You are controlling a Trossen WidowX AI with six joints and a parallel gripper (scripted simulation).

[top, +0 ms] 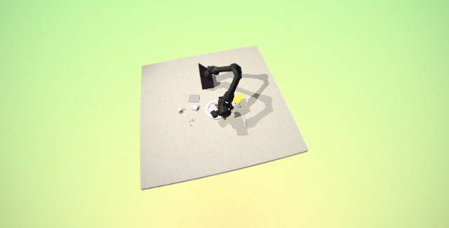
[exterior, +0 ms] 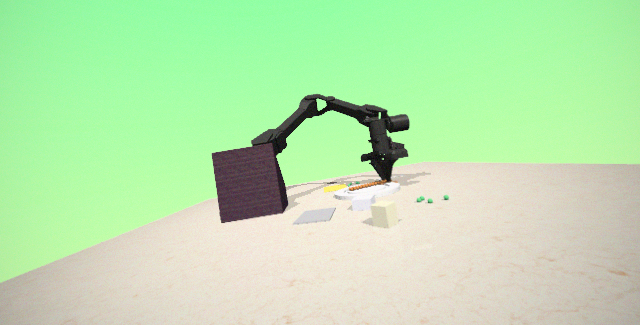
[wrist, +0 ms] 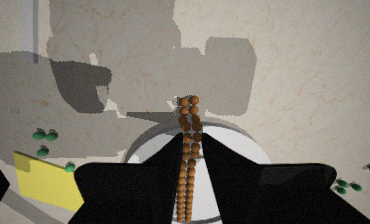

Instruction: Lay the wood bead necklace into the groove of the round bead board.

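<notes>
Now: gripper tip 80 mm past the round white bead board, 40 mm to the left of it and 10 mm above it. Round my gripper tip: thin white strip (70 mm ahead, 180 mm to the left, 10 mm below); yellow card (170 mm behind, 150 mm to the left, 10 mm below); grey flat plate (240 mm behind, 230 mm to the right, 10 mm below).
</notes>
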